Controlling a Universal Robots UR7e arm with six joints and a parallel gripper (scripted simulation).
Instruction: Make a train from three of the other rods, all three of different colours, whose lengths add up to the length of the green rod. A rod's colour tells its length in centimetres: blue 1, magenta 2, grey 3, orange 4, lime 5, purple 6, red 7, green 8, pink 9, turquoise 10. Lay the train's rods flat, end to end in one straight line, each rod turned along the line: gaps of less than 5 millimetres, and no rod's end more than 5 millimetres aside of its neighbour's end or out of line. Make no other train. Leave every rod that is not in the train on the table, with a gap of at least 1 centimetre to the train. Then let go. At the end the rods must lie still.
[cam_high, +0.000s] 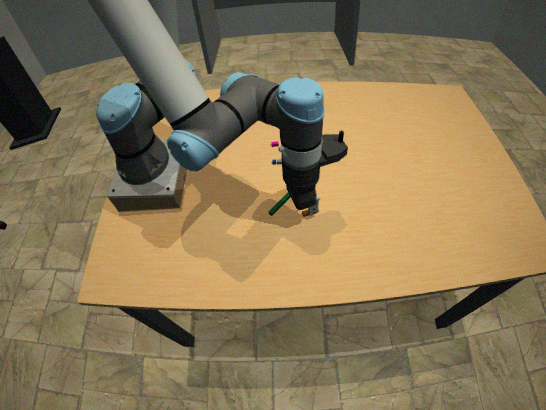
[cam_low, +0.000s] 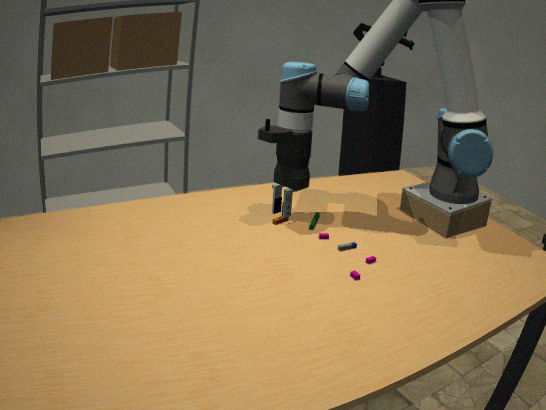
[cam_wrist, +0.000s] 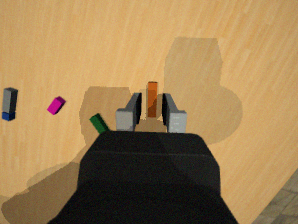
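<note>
Right now the orange rod is 30 mm below my hand. Also, from my hand: grey rod 40 mm behind, 180 mm to the left, 30 mm below; blue rod 60 mm behind, 180 mm to the left, 30 mm below; green rod 60 mm behind, 40 mm to the left, 30 mm below.
</note>
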